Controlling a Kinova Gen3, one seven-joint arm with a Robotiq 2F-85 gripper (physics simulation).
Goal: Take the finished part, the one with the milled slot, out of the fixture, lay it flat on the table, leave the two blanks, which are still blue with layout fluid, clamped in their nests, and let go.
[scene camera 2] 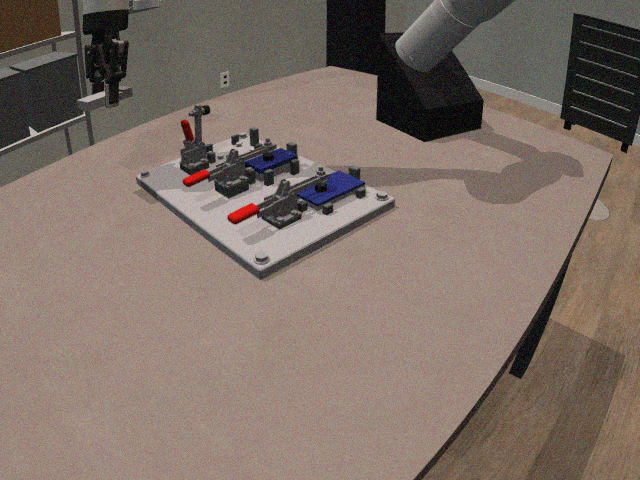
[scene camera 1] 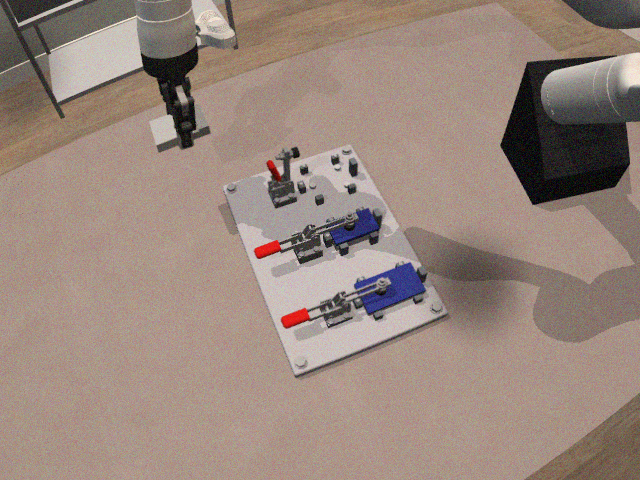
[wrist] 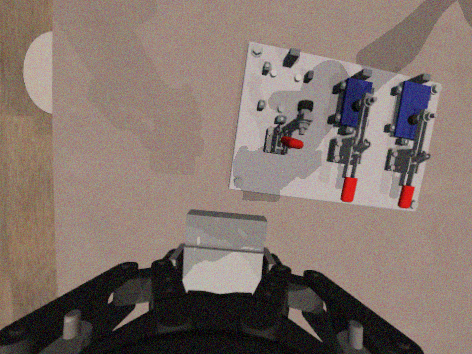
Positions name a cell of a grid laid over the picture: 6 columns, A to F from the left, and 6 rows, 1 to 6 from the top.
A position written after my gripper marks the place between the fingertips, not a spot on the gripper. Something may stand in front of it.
my gripper: scene camera 2 A2; scene camera 1 B2; wrist C5
blue blank: scene camera 2 D3; scene camera 1 D4; wrist F2
blue blank: scene camera 2 C3; scene camera 1 D3; wrist E2
